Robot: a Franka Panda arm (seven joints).
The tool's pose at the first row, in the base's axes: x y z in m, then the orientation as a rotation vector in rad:
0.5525 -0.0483 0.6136 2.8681 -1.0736 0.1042
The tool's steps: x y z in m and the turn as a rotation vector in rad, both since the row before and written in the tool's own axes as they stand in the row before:
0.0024 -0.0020 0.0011 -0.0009 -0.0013 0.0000
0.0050 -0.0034 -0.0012 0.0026 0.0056 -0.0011
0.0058 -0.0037 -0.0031 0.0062 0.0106 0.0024
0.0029 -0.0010 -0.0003 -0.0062 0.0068 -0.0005
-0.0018 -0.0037 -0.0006 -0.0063 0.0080 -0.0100
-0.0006 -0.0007 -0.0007 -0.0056 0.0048 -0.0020
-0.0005 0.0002 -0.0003 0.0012 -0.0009 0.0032
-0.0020 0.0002 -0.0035 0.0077 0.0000 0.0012
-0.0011 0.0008 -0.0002 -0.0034 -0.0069 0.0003
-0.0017 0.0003 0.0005 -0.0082 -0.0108 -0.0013
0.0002 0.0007 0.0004 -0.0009 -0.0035 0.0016
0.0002 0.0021 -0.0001 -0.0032 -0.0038 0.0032
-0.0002 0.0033 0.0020 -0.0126 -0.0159 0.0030
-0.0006 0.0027 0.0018 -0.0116 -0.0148 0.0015
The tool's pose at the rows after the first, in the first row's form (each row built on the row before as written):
0.5557 -0.0485 0.6126 2.8678 -1.0736 0.1018
0.5617 -0.0491 0.6141 2.8686 -1.0717 0.1112
0.5684 -0.0498 0.6176 2.8690 -1.0749 0.1300
0.5712 -0.0509 0.6182 2.8612 -1.0715 0.1360
0.5723 -0.0469 0.6184 2.8575 -1.0541 0.1430
0.5723 -0.0459 0.6190 2.8517 -1.0491 0.1465
0.5718 -0.0457 0.6192 2.8516 -1.0542 0.1462
0.5700 -0.0441 0.6224 2.8578 -1.0577 0.1507
0.5686 -0.0440 0.6225 2.8572 -1.0586 0.1390
0.5671 -0.0432 0.6218 2.8545 -1.0568 0.1190
0.5668 -0.0439 0.6215 2.8542 -1.0595 0.1137
0.5656 -0.0456 0.6218 2.8511 -1.0640 0.1068
0.5633 -0.0482 0.6200 2.8440 -1.0681 0.0775
0.5611 -0.0500 0.6184 2.8379 -1.0700 0.0503

